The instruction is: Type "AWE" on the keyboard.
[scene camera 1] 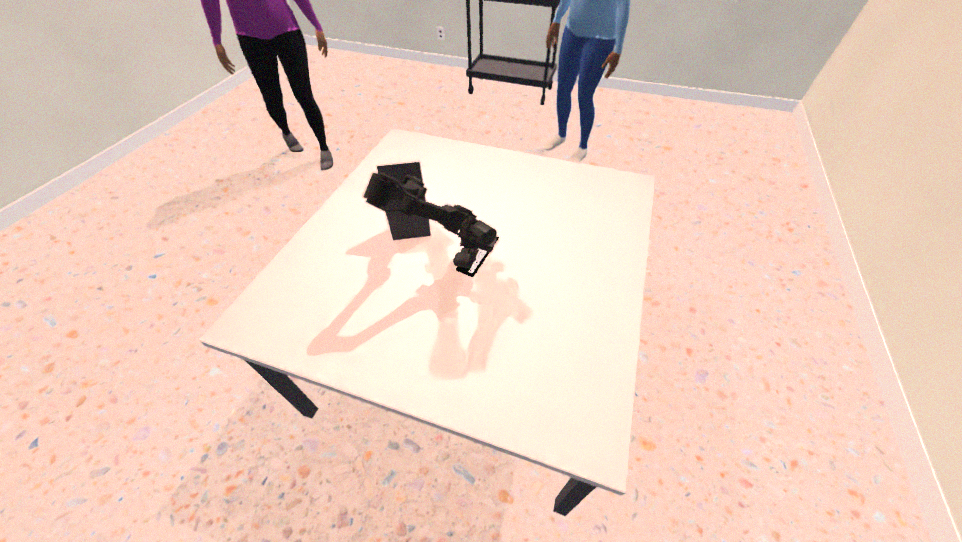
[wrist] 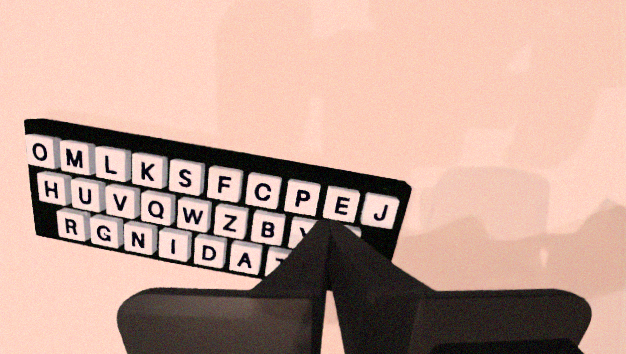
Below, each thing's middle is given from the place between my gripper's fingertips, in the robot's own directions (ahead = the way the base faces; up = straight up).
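The E key [wrist: 341, 203] sits 3 cm below my hand and 1 cm to the right of it. As for the W key [wrist: 194, 214], it too is 3 cm below my hand, but 7 cm to the left of it.
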